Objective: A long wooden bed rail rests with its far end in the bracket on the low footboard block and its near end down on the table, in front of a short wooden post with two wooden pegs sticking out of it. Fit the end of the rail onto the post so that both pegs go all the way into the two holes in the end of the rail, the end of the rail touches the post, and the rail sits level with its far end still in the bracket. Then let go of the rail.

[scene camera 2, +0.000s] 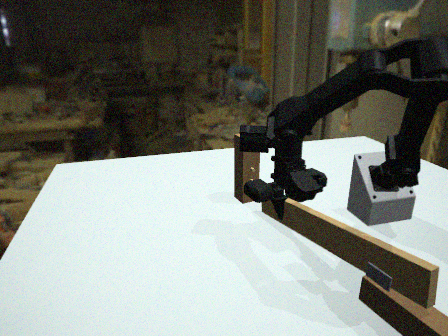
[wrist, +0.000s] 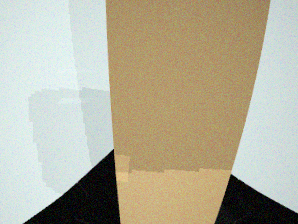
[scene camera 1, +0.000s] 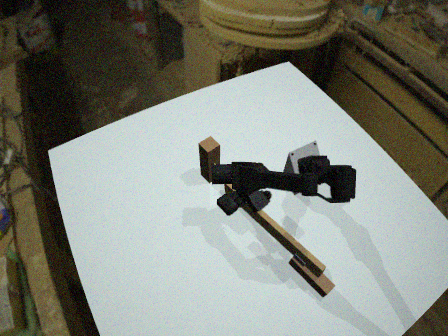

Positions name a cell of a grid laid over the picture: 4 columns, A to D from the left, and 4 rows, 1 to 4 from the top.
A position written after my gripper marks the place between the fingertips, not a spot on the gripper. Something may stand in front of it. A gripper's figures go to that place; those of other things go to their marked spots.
Labels:
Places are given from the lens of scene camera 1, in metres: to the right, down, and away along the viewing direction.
my gripper (scene camera 1: C3): 0.07, 0.12, 1.02
wooden bed rail (scene camera 1: C3): 0.13, 0.17, 0.93
wooden post (scene camera 1: B2): -0.05, -0.06, 0.96

